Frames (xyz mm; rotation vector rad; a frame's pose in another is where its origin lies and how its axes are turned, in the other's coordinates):
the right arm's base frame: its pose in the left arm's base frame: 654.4 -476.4 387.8 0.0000 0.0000 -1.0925
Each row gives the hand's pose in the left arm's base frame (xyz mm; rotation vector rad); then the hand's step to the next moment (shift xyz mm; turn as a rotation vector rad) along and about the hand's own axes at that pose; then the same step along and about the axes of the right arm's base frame.
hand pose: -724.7 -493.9 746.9 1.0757 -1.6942 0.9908
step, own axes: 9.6 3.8 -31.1 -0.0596 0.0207 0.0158
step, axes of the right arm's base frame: -23.5 14.3 17.8 -0.0096 -0.0049 -0.0641
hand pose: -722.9 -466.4 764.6 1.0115 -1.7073 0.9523
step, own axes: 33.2 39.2 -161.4 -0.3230 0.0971 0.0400
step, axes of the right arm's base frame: -133.3 75.7 72.0 -0.0707 0.0148 -0.3319
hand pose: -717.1 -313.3 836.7 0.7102 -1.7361 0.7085
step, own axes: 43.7 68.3 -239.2 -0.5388 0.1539 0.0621
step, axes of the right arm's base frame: -156.9 174.9 92.6 -0.1122 0.0318 -0.5516
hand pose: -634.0 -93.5 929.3 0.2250 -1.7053 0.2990
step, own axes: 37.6 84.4 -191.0 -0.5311 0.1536 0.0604
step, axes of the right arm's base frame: -59.1 195.4 58.0 -0.1124 0.0324 -0.5437
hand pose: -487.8 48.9 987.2 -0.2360 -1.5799 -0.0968
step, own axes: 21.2 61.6 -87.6 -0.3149 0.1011 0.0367
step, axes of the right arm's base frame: 6.6 107.5 18.1 -0.0749 0.0249 -0.3233
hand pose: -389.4 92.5 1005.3 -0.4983 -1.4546 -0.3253
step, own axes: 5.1 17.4 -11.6 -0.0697 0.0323 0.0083
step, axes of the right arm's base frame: 0.5 21.4 2.4 -0.0220 0.0137 -0.0728
